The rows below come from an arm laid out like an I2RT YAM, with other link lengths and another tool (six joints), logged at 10 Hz.
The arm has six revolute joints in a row. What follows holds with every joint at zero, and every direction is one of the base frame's. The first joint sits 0.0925 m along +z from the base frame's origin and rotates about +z. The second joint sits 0.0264 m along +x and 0.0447 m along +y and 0.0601 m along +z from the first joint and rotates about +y. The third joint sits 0.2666 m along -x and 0.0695 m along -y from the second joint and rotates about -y. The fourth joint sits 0.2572 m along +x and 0.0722 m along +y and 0.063 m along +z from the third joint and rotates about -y. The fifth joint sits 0.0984 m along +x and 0.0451 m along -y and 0.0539 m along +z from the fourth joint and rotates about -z. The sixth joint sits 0.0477 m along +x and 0.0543 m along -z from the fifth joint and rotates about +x. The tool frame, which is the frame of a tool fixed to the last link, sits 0.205 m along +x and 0.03 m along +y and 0.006 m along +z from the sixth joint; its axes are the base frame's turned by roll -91.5, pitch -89.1 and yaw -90 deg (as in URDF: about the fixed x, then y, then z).
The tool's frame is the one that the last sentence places.
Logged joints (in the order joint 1, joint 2, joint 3, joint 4, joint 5, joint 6), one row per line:
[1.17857, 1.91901, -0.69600, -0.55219, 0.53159, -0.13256]
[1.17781, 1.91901, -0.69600, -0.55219, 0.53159, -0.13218]
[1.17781, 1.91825, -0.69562, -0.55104, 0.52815, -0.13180]
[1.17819, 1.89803, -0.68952, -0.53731, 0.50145, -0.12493]
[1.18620, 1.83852, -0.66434, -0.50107, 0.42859, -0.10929]
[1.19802, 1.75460, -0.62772, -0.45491, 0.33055, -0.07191]
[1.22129, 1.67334, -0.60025, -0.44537, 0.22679, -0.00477]
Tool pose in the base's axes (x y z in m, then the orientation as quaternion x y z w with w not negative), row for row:
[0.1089, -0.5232, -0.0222, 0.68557, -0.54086, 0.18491, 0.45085]
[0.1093, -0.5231, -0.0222, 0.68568, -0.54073, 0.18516, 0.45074]
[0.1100, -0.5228, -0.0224, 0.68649, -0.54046, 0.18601, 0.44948]
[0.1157, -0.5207, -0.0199, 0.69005, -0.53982, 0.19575, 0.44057]
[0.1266, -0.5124, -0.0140, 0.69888, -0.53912, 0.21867, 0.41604]
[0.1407, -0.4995, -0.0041, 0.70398, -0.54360, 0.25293, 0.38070]
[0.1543, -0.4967, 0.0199, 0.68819, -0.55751, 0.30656, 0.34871]
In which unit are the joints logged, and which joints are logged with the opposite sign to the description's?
The joints are logged in radians. Opposite sign: joint 1, joint 3, joint 4.
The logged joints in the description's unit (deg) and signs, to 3 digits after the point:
[-67.527, 109.951, 39.878, 31.638, 30.458, -7.595]
[-67.484, 109.951, 39.878, 31.638, 30.458, -7.573]
[-67.484, 109.908, 39.856, 31.572, 30.261, -7.552]
[-67.505, 108.749, 39.507, 30.786, 28.731, -7.158]
[-67.964, 105.339, 38.064, 28.709, 24.556, -6.262]
[-68.641, 100.531, 35.966, 26.064, 18.939, -4.120]
[-69.975, 95.875, 34.392, 25.518, 12.994, -0.273]

